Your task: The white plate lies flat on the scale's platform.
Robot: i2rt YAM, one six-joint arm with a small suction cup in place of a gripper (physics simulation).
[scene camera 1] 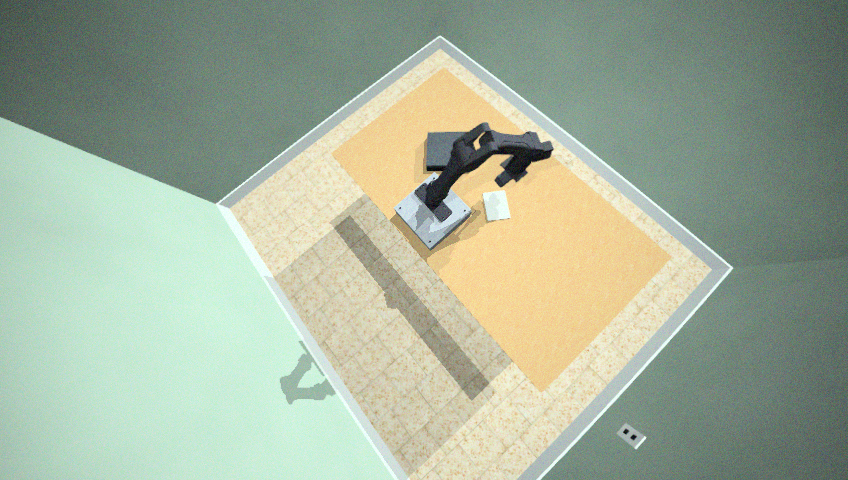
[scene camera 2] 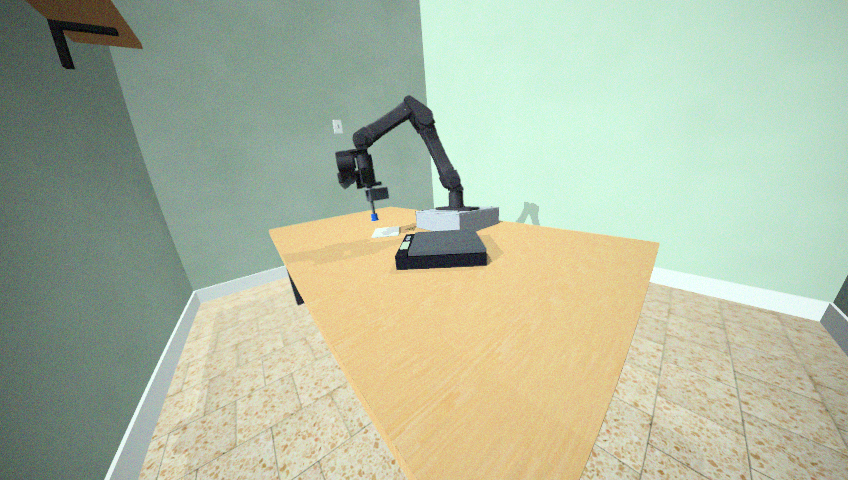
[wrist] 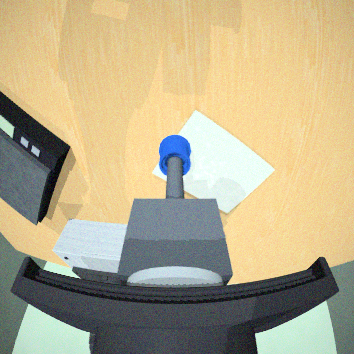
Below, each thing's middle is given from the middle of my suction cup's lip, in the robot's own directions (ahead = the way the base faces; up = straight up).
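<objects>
My suction cup is 5 cm to the left of the white plate (wrist: 222, 167), 7 cm past it and 8 cm above it. The dark scale (scene camera 2: 451, 248) lies 33 cm to the left of my suction cup, 4 cm behind it and 6 cm below it.
</objects>
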